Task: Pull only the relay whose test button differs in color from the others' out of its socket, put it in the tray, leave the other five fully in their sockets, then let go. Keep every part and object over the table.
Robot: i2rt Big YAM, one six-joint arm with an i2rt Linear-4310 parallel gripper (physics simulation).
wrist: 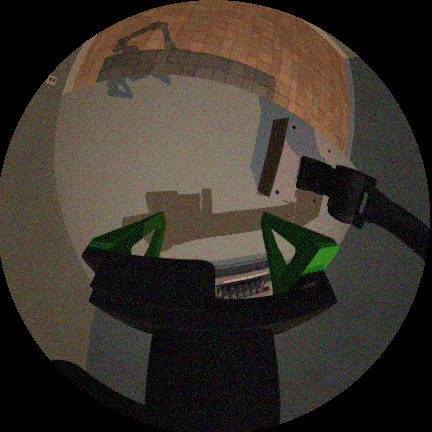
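Pixels of known places: gripper, between the fingertips: [212,216]; arm's base, origin of its link: [312,174].
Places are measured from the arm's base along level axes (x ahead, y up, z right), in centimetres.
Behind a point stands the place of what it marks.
My gripper [212,216] @(x 3.6, y 14.3, z 30.9 cm) is open and empty, its two green fingers wide apart above the pale table [200,135] @(x -5.4, y -6.4, z 29.5 cm). A long strip of equipment [242,287] @(x 47.6, y -3.0, z 12.0 cm) with a row of small dark parts shows low in the wrist view, between the fingers, and is partly covered by the gripper body and the right finger. The parts in it are too small and grainy to tell relays, sockets or button colors. The tray does not show in the wrist view.
The arm's black links [350,195] @(x 0.4, y 15.2, z 5.6 cm) rise at the right beside a pale mounting plate [286,172] @(x 0.8, y -0.2, z 10.1 cm) with a dark bar [273,157] @(x -2.1, y -2.6, z 12.8 cm) along its edge. The arm's shadow [230,220] @(x 16.4, y -6.4, z 20.6 cm) crosses the table. The table's far edge borders the tiled floor [225,30].
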